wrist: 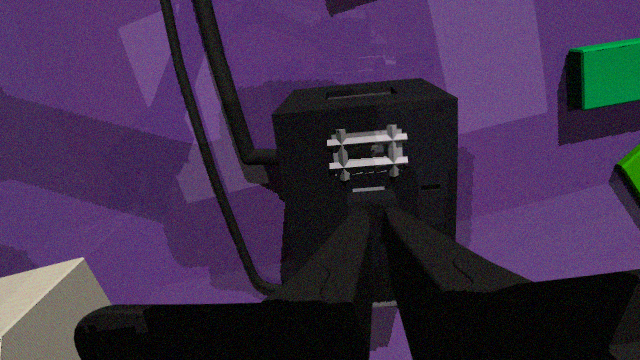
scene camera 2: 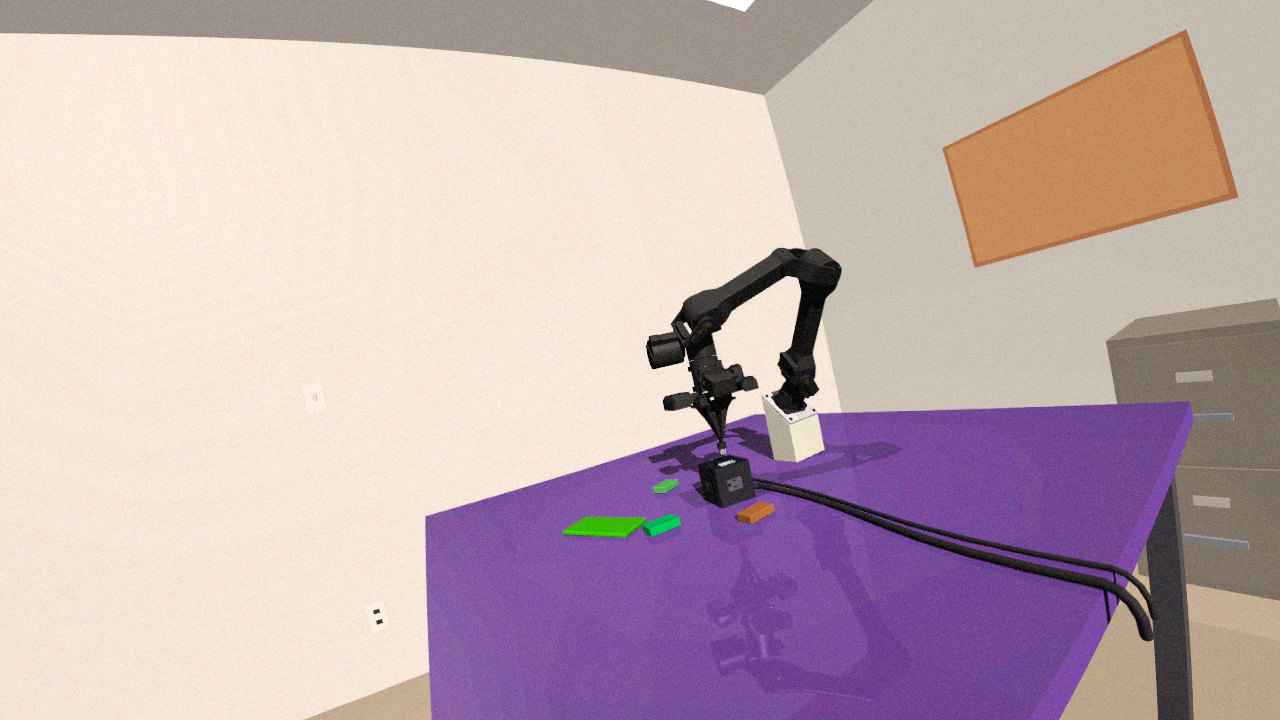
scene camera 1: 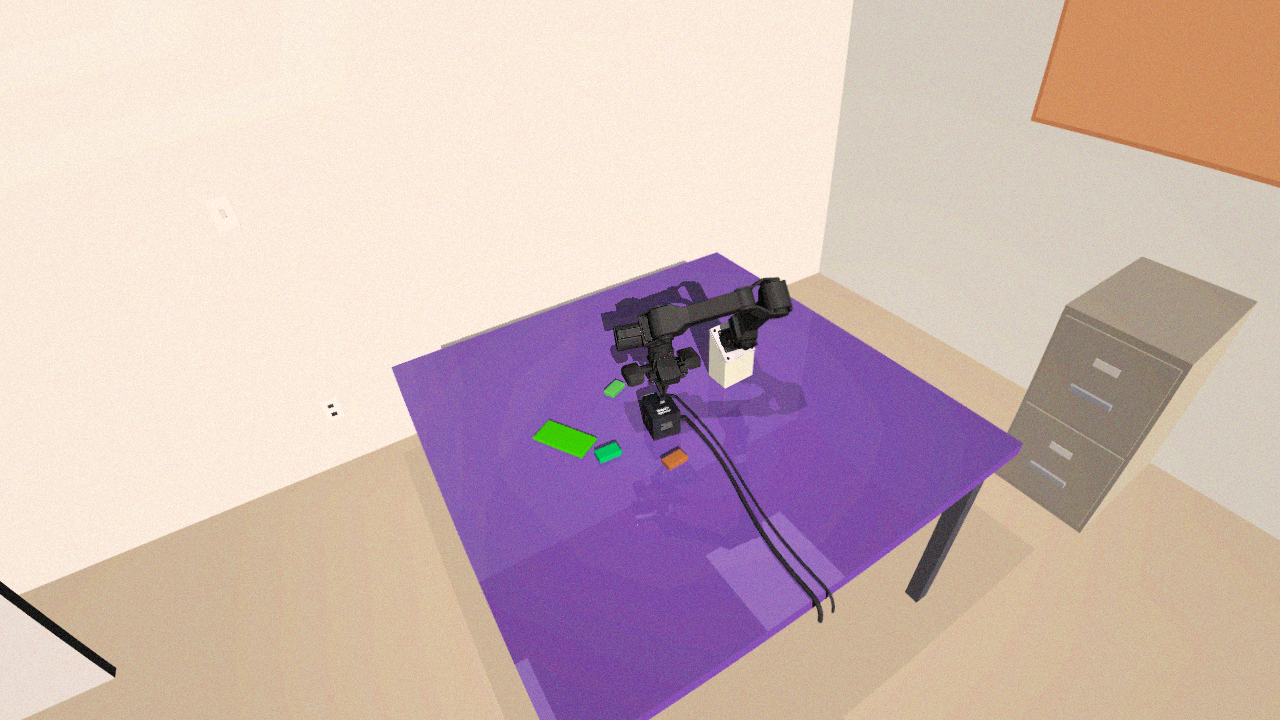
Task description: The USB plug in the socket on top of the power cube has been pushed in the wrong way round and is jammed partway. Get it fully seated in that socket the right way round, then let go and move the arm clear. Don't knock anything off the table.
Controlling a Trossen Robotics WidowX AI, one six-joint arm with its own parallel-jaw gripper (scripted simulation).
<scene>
My gripper [scene camera 2: 720, 435] holds a USB plug. Further things: a flat green plate [scene camera 1: 560, 437], a black power cube [scene camera 1: 659, 426] and a USB socket [wrist: 373, 151].
The flat green plate also shows in scene camera 2 [scene camera 2: 588, 526]. My gripper is seen too in the wrist view [wrist: 375, 223] and in scene camera 1 [scene camera 1: 662, 393]. The black power cube shows as well in the wrist view [wrist: 315, 199].
</scene>
